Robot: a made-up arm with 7 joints.
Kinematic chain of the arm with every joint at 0, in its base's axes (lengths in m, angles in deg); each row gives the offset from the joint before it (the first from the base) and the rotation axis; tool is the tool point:
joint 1: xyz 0 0 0 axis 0 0.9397 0.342
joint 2: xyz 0 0 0 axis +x
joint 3: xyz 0 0 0 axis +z
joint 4: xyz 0.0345 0 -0.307 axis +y
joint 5: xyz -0.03 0 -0.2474 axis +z
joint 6: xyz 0 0 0 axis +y
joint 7: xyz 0 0 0 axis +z
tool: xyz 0 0 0
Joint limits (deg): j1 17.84..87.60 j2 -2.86..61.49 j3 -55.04..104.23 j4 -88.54..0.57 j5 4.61..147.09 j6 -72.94..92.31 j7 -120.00..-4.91
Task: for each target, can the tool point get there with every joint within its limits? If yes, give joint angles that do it. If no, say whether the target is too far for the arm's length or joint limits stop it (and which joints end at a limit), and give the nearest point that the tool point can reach.
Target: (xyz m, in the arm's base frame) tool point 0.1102 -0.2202 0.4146
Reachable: no: joint limits stop it (at a limit: joint 1, joint 2, joint 3, joint 4) | nearest point -0.0795 0.3830 0.2094 | short by 0.665 m
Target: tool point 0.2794 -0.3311 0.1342
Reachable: no: joint limits stop it (at a limit: joint 1, joint 2, joint 3, joint 4) | nearest point 0.0838 -0.2340 -0.3675 | short by 0.547 m
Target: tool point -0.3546 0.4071 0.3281
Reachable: no: too far | nearest point -0.3070 0.3965 0.1822 | short by 0.154 m
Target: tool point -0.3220 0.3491 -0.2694
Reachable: yes | joints 59.86 48.35 -4.78 -37.43 98.17 -32.09 -36.28
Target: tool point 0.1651 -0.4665 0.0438
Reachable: no: joint limits stop it (at a limit: joint 1, joint 2, joint 3, joint 4) | nearest point 0.0838 -0.2340 -0.3675 | short by 0.479 m
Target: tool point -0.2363 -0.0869 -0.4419
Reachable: yes | joints 59.15 4.29 -28.86 -62.28 83.31 74.34 -62.22
